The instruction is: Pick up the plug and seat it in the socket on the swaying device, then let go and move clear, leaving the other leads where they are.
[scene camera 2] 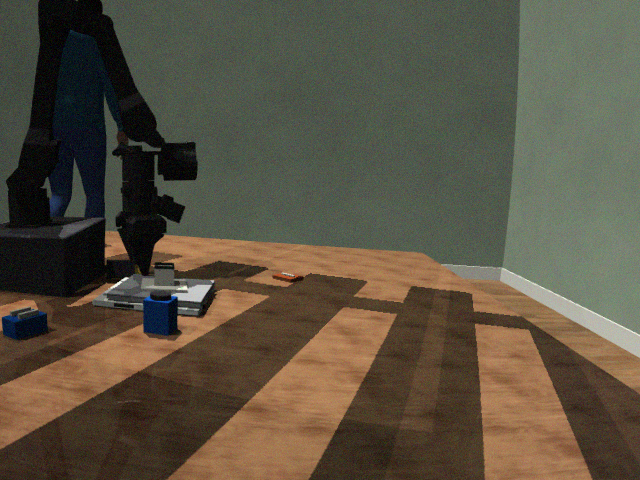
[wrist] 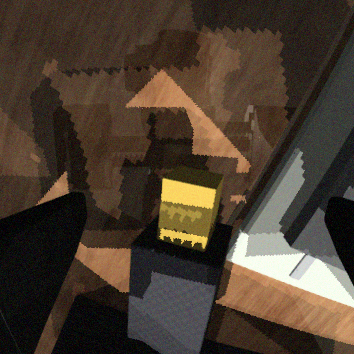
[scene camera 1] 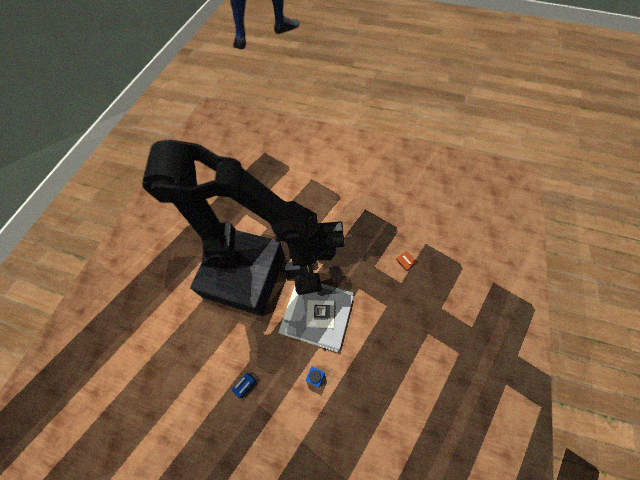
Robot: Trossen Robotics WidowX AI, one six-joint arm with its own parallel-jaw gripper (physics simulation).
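Note:
The plug (wrist: 174, 284) is a dark grey block with a yellow tip (wrist: 189, 207). It lies on the floor just beside the grey device (scene camera 1: 302, 330) (scene camera 2: 198, 295) (wrist: 281, 263). My gripper (scene camera 1: 309, 281) (scene camera 2: 139, 264) (wrist: 209, 207) is open, points straight down and is low over the plug. In the wrist view its fingers stand on either side of the plug and do not touch it. The socket (scene camera 1: 321, 310) (scene camera 2: 164, 273) is a small raised square block in the middle of the device. In the scene views the gripper hides most of the plug.
Other leads lie about: a blue block with a round top (scene camera 1: 315, 377) (scene camera 2: 160, 313), a flat blue connector (scene camera 1: 243, 385) (scene camera 2: 24, 323), and an orange connector (scene camera 1: 406, 260) (scene camera 2: 288, 277). The robot base (scene camera 1: 232, 278) (scene camera 2: 51, 252) stands left of the device. A person (scene camera 1: 238, 20) (scene camera 2: 77, 129) stands behind the arm.

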